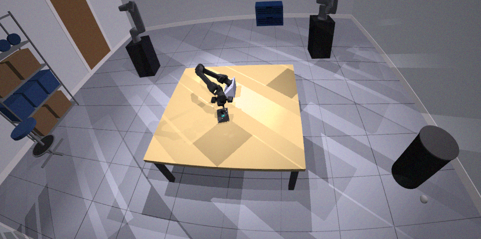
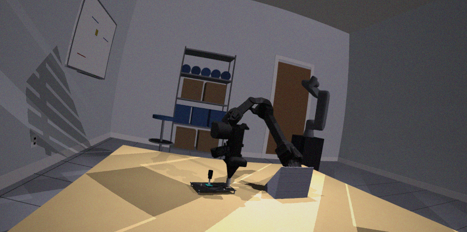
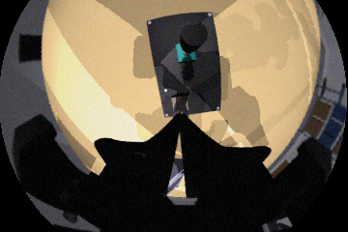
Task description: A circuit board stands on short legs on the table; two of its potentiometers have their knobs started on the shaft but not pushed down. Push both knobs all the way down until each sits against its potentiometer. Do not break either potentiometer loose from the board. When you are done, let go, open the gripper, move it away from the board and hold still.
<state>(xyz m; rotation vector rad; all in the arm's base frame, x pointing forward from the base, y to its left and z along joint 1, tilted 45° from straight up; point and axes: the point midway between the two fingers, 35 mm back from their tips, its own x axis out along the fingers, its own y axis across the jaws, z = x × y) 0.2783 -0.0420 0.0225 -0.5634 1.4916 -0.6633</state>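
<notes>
Right now the grey knob is 10 mm below my gripper tip. Also, from my gripper tip: black knob: 80 mm ahead, 10 mm to the right, 10 mm above.
</notes>
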